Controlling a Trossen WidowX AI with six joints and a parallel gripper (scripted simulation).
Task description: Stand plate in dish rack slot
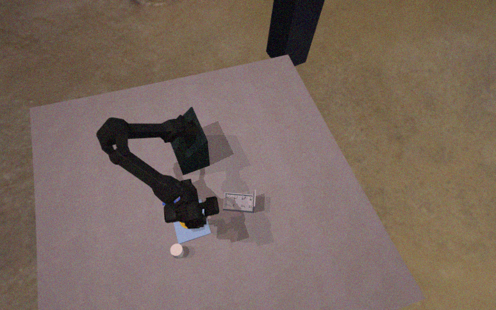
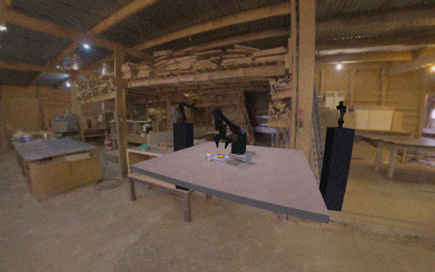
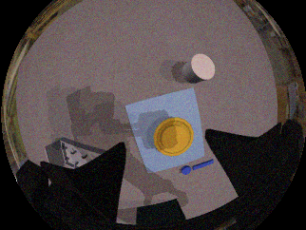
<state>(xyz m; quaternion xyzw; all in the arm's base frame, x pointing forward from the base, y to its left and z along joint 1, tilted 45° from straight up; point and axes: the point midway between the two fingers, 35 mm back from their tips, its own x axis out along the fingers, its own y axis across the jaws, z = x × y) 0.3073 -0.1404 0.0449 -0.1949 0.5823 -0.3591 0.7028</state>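
Now: the yellow plate 4 cm behind my gripper tip, 1 cm to the right of it and 9 cm below it. The rest, counted from my gripper tip: white cup: 6 cm ahead, 10 cm to the right, 8 cm below; then light blue mat: 3 cm behind, 1 cm to the right, 10 cm below; then blue spoon: 14 cm behind, 4 cm to the right, 10 cm below.
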